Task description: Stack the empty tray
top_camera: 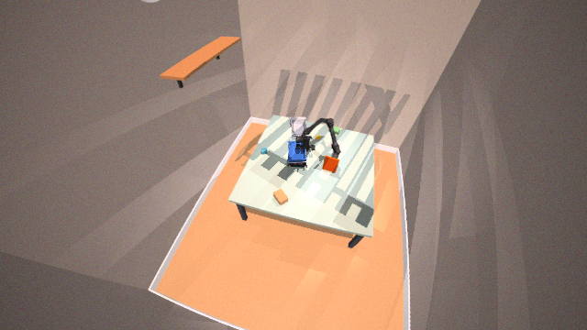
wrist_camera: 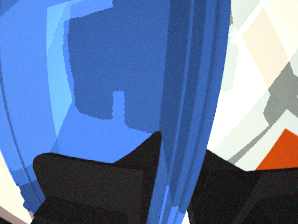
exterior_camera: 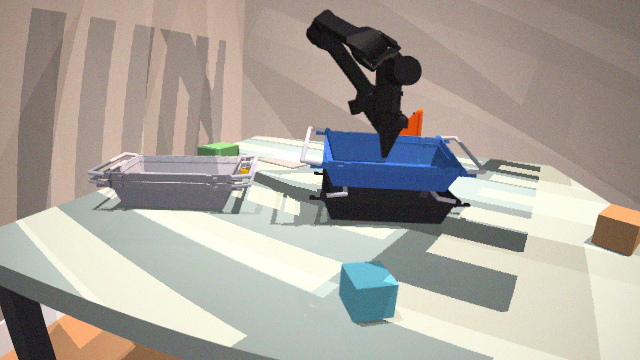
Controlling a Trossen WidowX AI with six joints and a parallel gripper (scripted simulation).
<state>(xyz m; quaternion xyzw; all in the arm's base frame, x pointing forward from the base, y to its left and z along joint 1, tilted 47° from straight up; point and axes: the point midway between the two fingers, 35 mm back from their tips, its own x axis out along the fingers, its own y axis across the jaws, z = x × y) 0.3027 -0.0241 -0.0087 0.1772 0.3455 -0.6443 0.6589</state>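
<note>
My gripper tip is now 70 mm short of the blue tray, 20 mm to the right of it and 20 mm below it. From my gripper tip the other things lie so: orange block: 520 mm to the left, 90 mm ahead, 70 mm below; green block: 560 mm to the right, 250 mm behind, 80 mm below; cyan cube: 420 mm ahead, 80 mm below, 30 mm to the left.
</note>
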